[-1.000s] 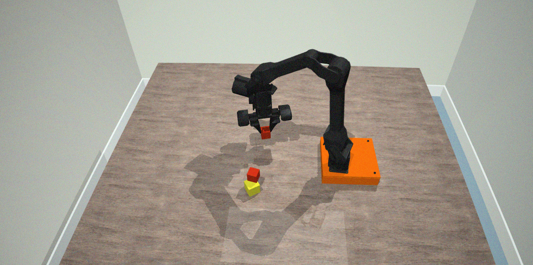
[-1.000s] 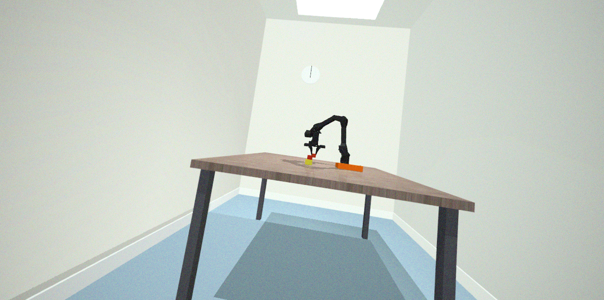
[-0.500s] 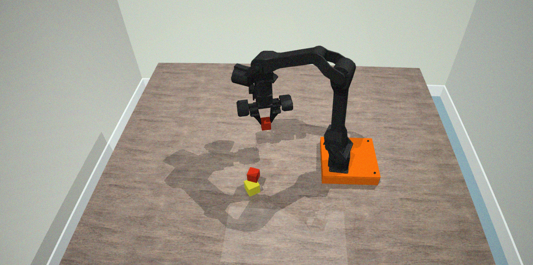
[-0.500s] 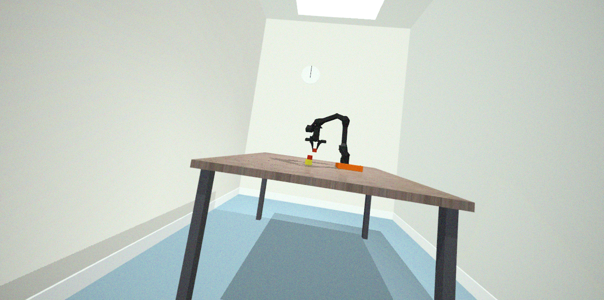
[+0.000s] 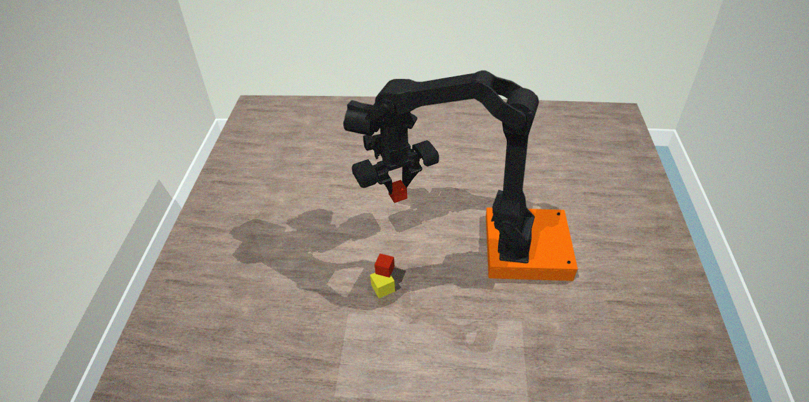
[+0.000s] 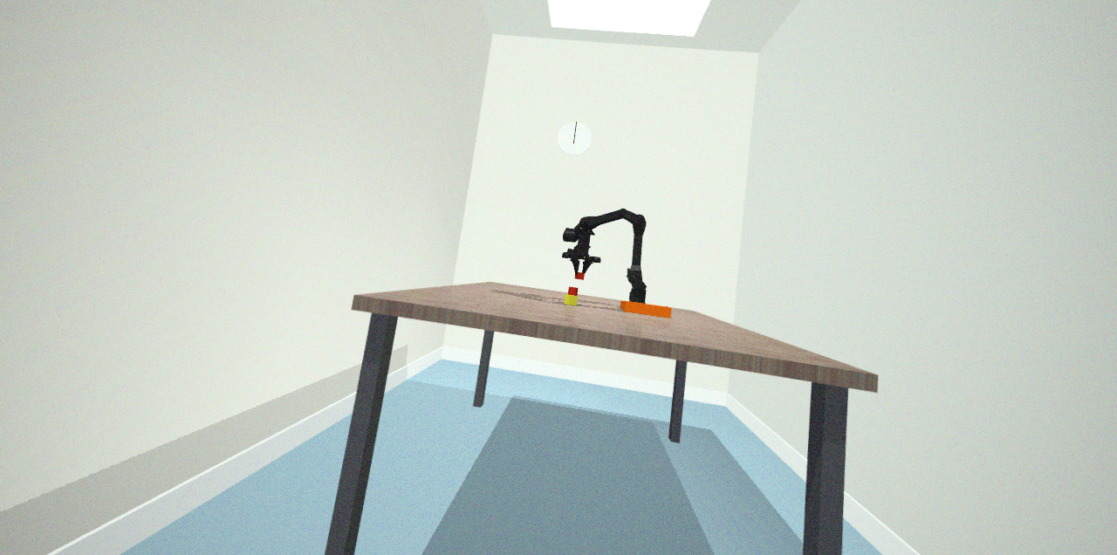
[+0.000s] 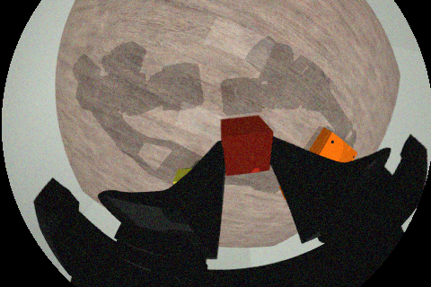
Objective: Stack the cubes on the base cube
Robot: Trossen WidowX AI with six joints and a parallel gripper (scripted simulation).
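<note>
The yellow base cube is 190 mm to the left of my gripper tip and 100 mm below it.
</note>
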